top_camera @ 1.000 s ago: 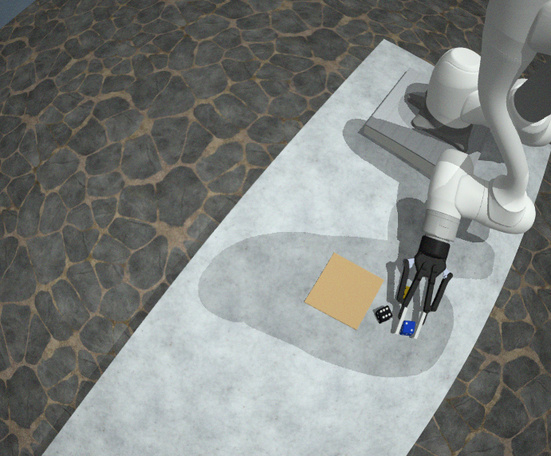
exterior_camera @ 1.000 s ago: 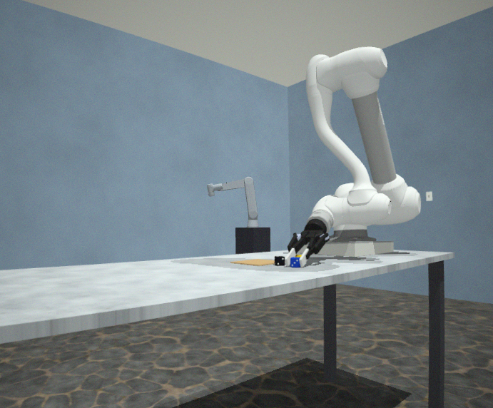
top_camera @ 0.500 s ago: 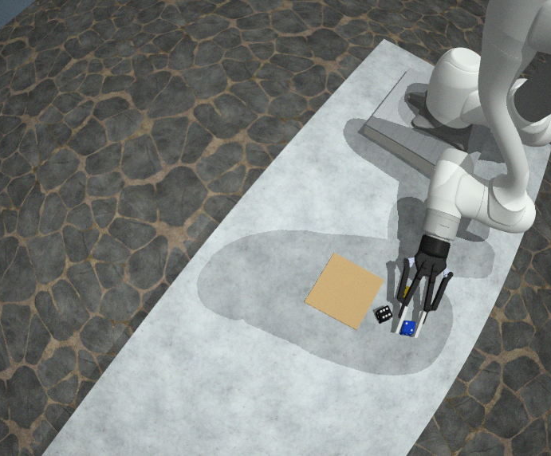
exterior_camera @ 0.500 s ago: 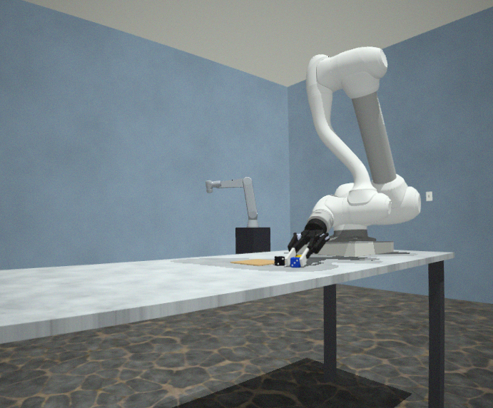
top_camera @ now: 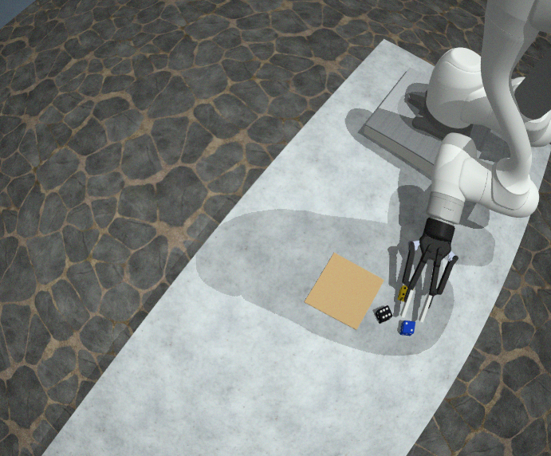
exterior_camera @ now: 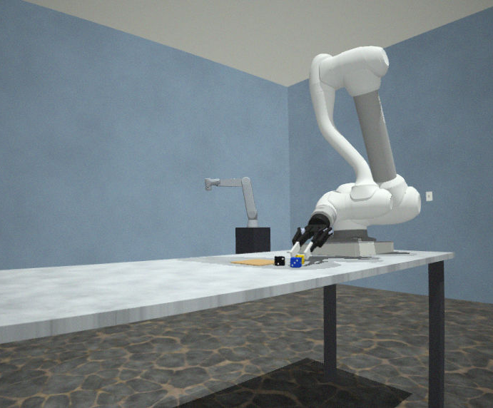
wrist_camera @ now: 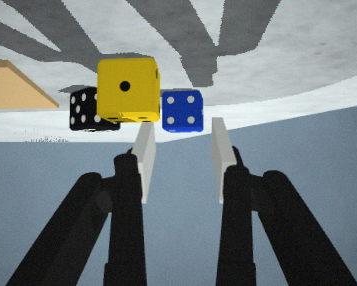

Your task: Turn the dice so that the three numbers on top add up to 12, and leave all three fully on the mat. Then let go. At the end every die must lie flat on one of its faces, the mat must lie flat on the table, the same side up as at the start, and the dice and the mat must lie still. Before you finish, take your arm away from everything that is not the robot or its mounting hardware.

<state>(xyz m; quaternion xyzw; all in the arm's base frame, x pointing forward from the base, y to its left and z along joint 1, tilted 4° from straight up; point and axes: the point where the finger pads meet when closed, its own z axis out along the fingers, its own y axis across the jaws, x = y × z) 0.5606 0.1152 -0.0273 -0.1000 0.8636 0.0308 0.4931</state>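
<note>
My gripper is now 50 mm short of the blue die, 10 mm to the right of it and 30 mm above it. Round my hand: black die 40 mm ahead, 60 mm to the right, 30 mm below; then tan mat 30 mm ahead, 170 mm to the right, 50 mm below; then yellow die 30 mm behind, 30 mm to the right, 30 mm below.
</note>
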